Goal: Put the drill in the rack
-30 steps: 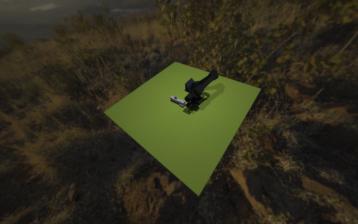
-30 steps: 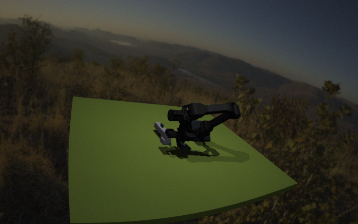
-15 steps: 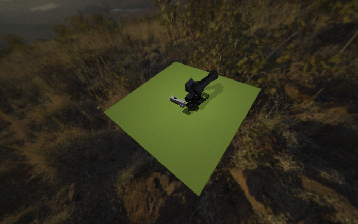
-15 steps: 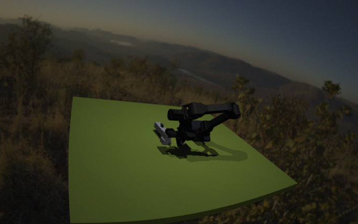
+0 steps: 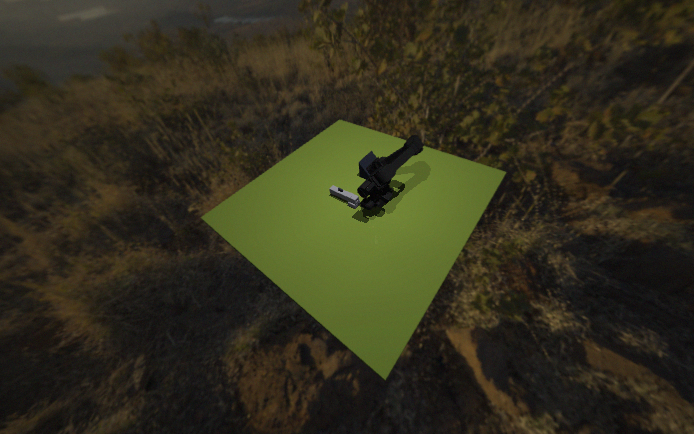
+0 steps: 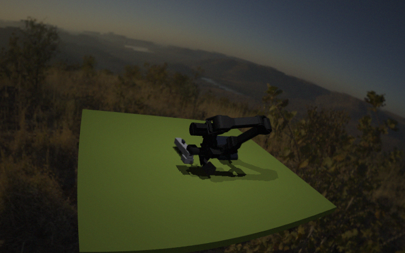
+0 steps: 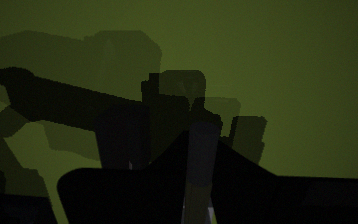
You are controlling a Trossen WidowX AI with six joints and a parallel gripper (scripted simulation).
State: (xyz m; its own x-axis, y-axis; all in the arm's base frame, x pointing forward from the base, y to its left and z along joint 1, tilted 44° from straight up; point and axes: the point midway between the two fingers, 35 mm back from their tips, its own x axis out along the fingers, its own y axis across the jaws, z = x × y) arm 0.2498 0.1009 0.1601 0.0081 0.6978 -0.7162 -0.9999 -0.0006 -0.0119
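Right now the drill is 4 cm to the right of my gripper tip and 3 cm above it. From my gripper tip the other things lie so: dark key (1 cm ahead, 22 cm to the right); then pale grey block (1 cm ahead, 20 cm to the right, 1 cm below); then dark grey rack (7 cm behind, 3 cm to the right, 4 cm below).
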